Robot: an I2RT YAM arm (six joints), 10 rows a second.
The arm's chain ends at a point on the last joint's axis. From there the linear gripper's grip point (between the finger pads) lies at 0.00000 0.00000 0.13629 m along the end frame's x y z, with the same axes.
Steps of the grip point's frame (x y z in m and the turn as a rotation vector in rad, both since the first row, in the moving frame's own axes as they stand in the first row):
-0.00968 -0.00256 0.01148 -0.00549 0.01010 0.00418
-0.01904 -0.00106 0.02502 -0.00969 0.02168 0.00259
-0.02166 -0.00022 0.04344 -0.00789 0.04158 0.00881
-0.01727 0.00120 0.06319 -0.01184 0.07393 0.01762
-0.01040 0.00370 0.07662 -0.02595 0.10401 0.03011
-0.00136 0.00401 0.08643 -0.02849 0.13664 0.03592
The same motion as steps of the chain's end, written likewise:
-0.01105 -0.00331 0.01149 -0.00549 0.01010 0.00418
-0.02199 -0.00238 0.02506 -0.00969 0.02168 0.00259
-0.02732 -0.00132 0.04356 -0.00789 0.04158 0.00881
-0.02732 -0.00050 0.06357 -0.01184 0.07393 0.01762
-0.02449 -0.00004 0.07740 -0.02595 0.10401 0.03011
-0.01985 -0.00019 0.08776 -0.02849 0.13664 0.03592

